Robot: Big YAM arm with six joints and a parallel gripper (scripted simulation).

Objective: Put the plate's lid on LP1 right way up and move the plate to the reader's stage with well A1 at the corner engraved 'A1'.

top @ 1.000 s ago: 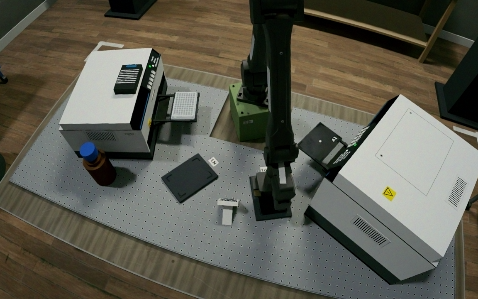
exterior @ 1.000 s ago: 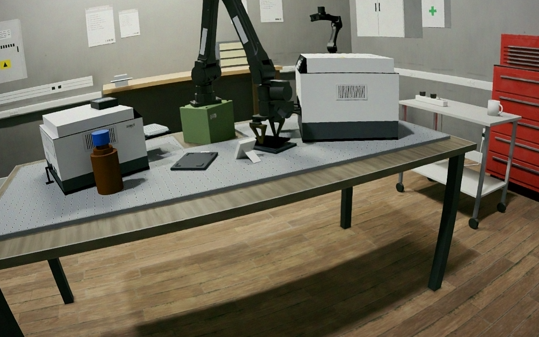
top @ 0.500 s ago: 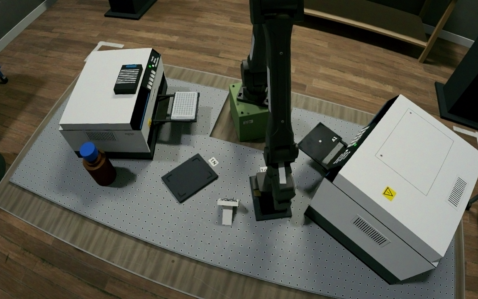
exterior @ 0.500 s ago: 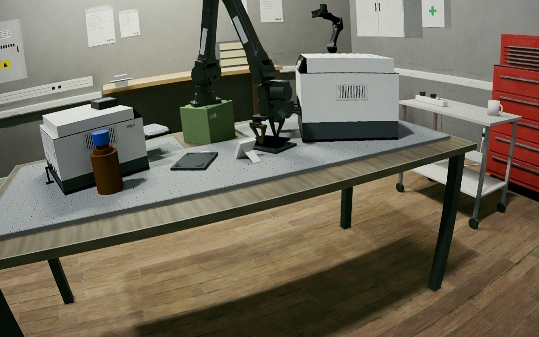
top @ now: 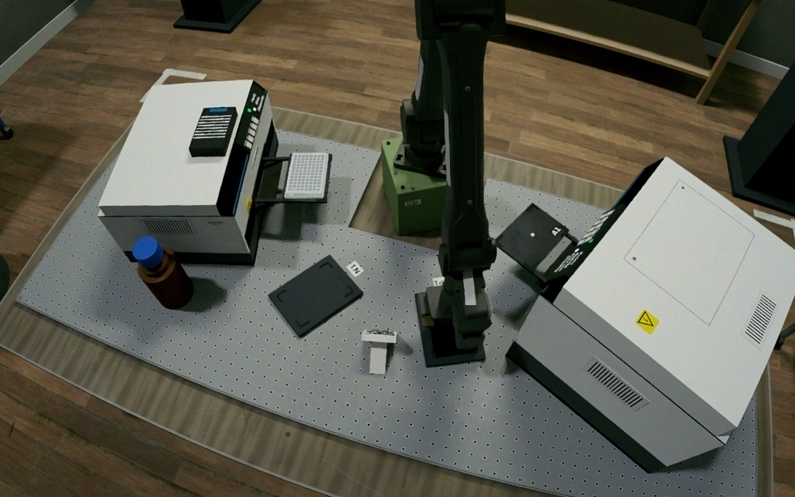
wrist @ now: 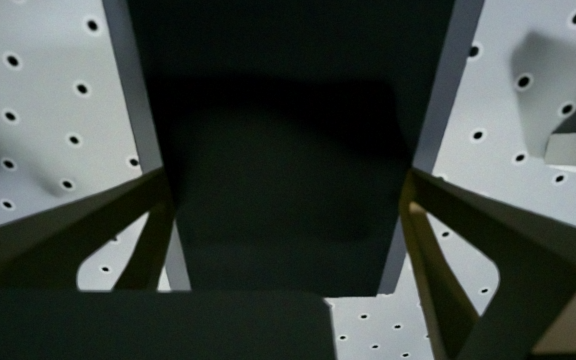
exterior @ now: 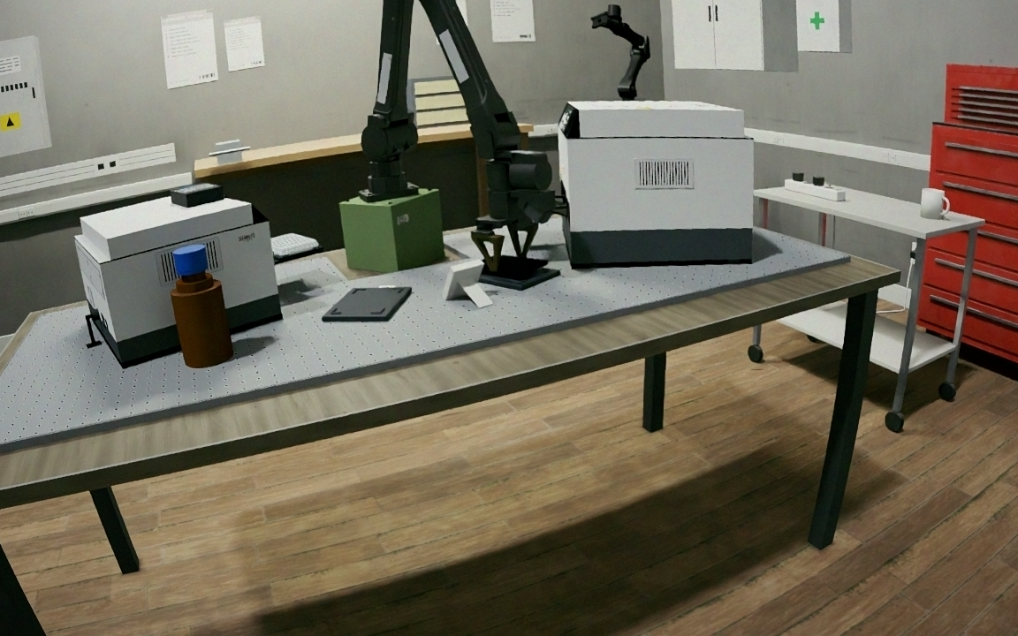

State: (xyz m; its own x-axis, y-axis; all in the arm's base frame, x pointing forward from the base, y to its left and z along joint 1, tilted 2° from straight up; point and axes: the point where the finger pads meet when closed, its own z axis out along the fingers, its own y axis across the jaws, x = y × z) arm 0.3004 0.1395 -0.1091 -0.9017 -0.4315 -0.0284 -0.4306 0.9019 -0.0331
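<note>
Right now the dark lid is 10 mm below my hand. The rest, counted from my hand: well plate (220 mm behind, 390 mm to the right, 60 mm above); LP1 pad (20 mm below); N1 nest (20 mm ahead, 290 mm to the right, 20 mm below).
</note>
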